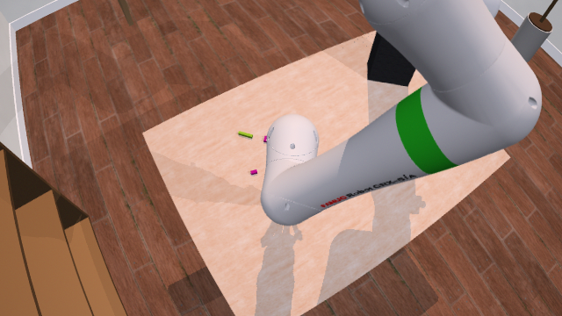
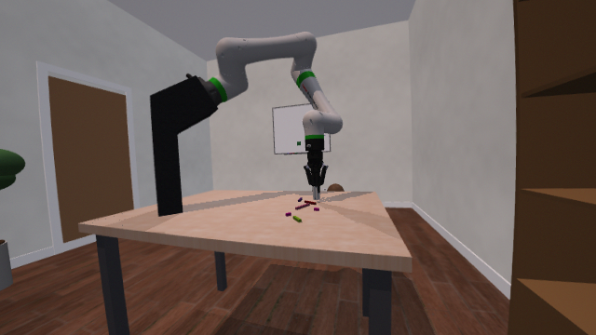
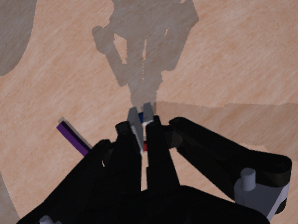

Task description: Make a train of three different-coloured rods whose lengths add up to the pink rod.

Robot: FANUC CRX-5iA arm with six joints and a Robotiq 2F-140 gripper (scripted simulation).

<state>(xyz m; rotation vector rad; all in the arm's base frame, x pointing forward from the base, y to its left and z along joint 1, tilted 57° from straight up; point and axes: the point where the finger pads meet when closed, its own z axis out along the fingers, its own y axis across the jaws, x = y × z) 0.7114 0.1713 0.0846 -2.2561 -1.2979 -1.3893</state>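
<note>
The red rod is 40 mm to the right of my hand, 40 mm below it and 20 mm behind it. Round my hand: blue rod: 30 mm below; then purple rod: 90 mm behind, 40 mm below, 10 mm to the left; then pink rod: 110 mm to the right, 40 mm below, 30 mm behind.
</note>
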